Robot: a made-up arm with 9 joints. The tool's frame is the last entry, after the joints. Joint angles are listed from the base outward. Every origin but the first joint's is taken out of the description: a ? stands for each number. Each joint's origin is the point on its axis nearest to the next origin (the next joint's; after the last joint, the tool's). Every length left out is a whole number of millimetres.
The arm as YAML. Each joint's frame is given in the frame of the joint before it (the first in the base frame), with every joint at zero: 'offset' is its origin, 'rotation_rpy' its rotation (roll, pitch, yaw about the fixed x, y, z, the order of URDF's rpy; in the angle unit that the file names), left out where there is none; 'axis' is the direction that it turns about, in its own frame. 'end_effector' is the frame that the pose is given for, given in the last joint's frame.
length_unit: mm
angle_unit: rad
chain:
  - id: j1
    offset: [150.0, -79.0, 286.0]
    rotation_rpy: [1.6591, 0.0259, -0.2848]
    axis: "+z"
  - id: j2
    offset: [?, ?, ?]
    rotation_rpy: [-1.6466, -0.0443, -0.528]
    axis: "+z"
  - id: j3
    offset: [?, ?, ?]
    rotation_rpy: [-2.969, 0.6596, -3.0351]
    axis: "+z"
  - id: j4
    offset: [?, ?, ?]
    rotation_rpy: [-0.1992, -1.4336, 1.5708]
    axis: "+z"
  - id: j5
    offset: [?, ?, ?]
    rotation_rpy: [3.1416, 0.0, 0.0]
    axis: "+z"
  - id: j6
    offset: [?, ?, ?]
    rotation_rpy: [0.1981, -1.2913, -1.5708]
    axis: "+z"
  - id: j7
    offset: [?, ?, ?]
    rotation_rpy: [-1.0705, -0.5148, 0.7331]
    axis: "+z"
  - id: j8
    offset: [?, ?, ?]
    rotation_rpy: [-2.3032, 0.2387, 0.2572]
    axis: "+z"
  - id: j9
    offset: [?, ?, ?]
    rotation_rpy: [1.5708, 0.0, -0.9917]
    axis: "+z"
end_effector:
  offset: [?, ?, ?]
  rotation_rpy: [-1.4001, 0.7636, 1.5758]
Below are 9 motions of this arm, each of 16 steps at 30 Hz.
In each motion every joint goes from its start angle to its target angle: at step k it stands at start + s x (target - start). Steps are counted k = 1, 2, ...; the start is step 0. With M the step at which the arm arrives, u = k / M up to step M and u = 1 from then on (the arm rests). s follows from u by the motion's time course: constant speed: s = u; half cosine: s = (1 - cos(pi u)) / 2; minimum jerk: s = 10 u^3 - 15 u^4 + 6 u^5.
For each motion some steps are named. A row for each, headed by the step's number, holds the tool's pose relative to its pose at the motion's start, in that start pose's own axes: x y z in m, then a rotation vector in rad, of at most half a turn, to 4 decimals.
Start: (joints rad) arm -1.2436 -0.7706 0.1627 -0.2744 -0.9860 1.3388 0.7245 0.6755 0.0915
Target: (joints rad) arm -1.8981 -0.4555 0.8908 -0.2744 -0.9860 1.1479 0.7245 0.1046 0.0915
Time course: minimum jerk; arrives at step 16
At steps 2, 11, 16:
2: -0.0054 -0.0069 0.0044 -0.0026 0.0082 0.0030
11: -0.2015 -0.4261 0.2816 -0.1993 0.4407 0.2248
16: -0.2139 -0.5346 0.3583 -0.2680 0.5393 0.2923

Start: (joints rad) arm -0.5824 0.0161 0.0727 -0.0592 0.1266 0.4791 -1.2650 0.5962 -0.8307
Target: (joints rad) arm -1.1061 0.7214 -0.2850 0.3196 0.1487 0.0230 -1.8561 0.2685 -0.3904
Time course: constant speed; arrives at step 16
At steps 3, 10, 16:
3: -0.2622 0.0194 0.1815 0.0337 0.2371 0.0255
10: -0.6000 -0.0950 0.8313 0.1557 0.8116 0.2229
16: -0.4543 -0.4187 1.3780 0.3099 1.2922 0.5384

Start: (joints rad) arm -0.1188 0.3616 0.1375 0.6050 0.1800 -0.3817 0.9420 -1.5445 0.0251
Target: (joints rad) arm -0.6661 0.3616 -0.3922 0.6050 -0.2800 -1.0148 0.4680 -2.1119 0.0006
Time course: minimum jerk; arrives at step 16
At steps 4, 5, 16:
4: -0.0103 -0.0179 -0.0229 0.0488 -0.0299 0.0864
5: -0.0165 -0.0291 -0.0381 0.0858 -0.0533 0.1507
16: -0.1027 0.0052 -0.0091 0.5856 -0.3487 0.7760

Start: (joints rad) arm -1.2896 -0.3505 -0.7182 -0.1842 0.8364 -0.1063 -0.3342 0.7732 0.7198
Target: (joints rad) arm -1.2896 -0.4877 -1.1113 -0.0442 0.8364 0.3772 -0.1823 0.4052 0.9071
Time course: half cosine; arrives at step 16
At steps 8, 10, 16:
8: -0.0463 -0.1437 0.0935 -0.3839 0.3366 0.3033
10: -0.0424 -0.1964 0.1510 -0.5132 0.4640 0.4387
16: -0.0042 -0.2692 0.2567 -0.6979 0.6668 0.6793

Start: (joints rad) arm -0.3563 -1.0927 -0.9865 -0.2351 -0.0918 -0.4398 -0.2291 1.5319 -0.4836
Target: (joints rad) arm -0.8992 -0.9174 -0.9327 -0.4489 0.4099 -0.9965 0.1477 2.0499 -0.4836
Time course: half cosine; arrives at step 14
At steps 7, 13, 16:
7: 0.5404 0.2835 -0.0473 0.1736 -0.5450 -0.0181
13: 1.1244 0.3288 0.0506 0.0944 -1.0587 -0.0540
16: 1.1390 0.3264 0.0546 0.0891 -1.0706 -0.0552

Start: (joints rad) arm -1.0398 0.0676 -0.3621 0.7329 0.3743 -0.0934 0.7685 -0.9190 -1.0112
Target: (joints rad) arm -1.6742 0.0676 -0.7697 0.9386 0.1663 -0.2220 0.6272 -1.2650 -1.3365
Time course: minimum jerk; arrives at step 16
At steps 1, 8, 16:
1: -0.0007 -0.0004 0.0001 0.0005 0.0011 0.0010
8: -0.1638 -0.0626 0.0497 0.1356 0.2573 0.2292
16: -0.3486 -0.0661 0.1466 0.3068 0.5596 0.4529

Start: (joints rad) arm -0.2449 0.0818 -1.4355 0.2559 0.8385 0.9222 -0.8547 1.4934 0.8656
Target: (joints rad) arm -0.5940 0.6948 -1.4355 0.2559 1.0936 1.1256 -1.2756 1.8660 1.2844
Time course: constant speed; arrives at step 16
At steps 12, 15, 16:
12: 0.2390 -0.0687 -0.0439 -0.2441 -0.0985 -0.0131
15: 0.2945 -0.0775 -0.0701 -0.3202 -0.1635 -0.0102
16: 0.3125 -0.0796 -0.0787 -0.3456 -0.1891 -0.0093

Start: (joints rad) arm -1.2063 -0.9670 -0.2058 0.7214 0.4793 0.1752 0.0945 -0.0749 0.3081
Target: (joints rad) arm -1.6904 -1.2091 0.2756 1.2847 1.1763 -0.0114 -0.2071 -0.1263 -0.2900
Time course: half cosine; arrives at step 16
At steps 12, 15, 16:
12: 0.0339 0.1163 0.5353 0.6333 0.7503 -0.2538
15: 0.0671 0.1109 0.6067 0.7149 0.8512 -0.3060
16: 0.0697 0.1104 0.6115 0.7205 0.8580 -0.3098

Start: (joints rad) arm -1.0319 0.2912 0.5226 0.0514 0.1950 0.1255 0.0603 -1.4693 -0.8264
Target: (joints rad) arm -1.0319 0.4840 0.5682 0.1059 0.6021 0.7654 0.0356 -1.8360 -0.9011
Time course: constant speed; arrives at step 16
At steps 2, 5, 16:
2: -0.0576 -0.1111 0.0255 -0.1053 0.0620 -0.0464
5: -0.1358 -0.2742 0.0866 -0.2693 0.1414 -0.1205
16: -0.3360 -0.7589 0.5045 -0.9071 0.2776 -0.4437

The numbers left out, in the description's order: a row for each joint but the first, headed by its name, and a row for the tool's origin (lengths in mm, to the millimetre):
j2: -38.0 -61.0 0.0
j3: 17.0 -36.0 0.0
j4: 46.0 178.0 0.0
j5: 133.0 -270.0 0.0
j6: -105.0 339.0 0.0
j7: -439.0 220.0 0.0
j8: -70.0 -462.0 0.0
j9: 149.0 -78.0 0.0
tool: 339.0 -162.0 0.0

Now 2 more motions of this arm.
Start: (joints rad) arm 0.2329 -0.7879 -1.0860 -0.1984 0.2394 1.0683 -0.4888 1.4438 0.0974
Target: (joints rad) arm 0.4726 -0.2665 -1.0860 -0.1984 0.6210 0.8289 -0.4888 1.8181 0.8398
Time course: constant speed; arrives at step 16
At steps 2, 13, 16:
2: 0.0278 -0.0437 0.0019 -0.0391 -0.0843 0.0350
13: 0.2428 -0.2292 0.0725 -0.2668 -0.5628 0.1293
16: 0.3111 -0.2660 0.1093 -0.3378 -0.6975 0.1292

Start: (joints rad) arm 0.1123 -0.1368 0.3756 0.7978 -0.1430 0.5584 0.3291 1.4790 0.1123
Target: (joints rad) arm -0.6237 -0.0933 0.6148 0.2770 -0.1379 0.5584 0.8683 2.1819 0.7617
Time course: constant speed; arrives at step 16
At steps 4, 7, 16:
4: 0.2389 0.1234 0.1625 0.0177 -0.0425 -0.1270
7: 0.4377 0.1706 0.2698 0.0193 -0.0636 -0.2289
16: 1.0570 0.0908 0.4647 -0.0338 -0.0626 -0.5620

